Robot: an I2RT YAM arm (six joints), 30 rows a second.
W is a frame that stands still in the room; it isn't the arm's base.
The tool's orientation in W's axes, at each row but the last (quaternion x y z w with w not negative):
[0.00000, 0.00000, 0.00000, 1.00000]
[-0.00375, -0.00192, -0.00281, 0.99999]
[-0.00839, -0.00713, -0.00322, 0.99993]
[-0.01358, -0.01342, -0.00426, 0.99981]
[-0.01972, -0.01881, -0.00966, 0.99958]
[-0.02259, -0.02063, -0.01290, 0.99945]
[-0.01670, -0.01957, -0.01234, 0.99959]
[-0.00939, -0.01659, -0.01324, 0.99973]
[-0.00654, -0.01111, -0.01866, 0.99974]
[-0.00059, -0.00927, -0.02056, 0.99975]
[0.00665, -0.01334, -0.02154, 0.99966]
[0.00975, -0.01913, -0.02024, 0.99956]
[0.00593, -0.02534, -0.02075, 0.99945]
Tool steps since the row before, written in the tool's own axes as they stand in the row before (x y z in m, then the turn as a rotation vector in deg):
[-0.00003, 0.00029, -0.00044, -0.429, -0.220, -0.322]
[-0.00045, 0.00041, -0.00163, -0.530, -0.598, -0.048]
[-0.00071, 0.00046, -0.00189, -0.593, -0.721, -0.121]
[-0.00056, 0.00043, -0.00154, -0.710, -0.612, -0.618]
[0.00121, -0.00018, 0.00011, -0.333, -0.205, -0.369]
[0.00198, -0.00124, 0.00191, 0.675, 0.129, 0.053]
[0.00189, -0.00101, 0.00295, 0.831, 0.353, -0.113]
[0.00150, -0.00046, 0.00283, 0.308, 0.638, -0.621]
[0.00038, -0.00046, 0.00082, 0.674, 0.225, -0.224]
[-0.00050, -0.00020, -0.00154, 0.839, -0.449, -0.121]
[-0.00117, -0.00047, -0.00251, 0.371, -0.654, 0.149]
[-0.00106, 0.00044, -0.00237, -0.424, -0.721, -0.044]
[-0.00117, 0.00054, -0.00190, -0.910, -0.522, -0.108]
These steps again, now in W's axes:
[-0.00003, 0.00029, -0.00044, -0.429, -0.220, -0.322]
[-0.00044, 0.00040, -0.00163, -0.533, -0.595, -0.046]
[-0.00068, 0.00043, -0.00191, -0.596, -0.719, -0.117]
[-0.00051, 0.00039, -0.00157, -0.699, -0.623, -0.620]
[0.00120, -0.00020, 0.00016, -0.323, -0.213, -0.373]
[0.00187, -0.00120, 0.00204, 0.675, 0.114, 0.075]
[0.00175, -0.00095, 0.00305, 0.843, 0.329, -0.092]
[0.00139, -0.00044, 0.00289, 0.345, 0.618, -0.622]
[0.00034, -0.00046, 0.00083, 0.687, 0.197, -0.212]
[-0.00048, -0.00018, -0.00155, 0.822, -0.483, -0.105]
[-0.00112, -0.00039, -0.00255, 0.338, -0.671, 0.150]
[-0.00095, 0.00053, -0.00240, -0.451, -0.702, -0.075]
[-0.00105, 0.00061, -0.00195, -0.924, -0.482, -0.160]

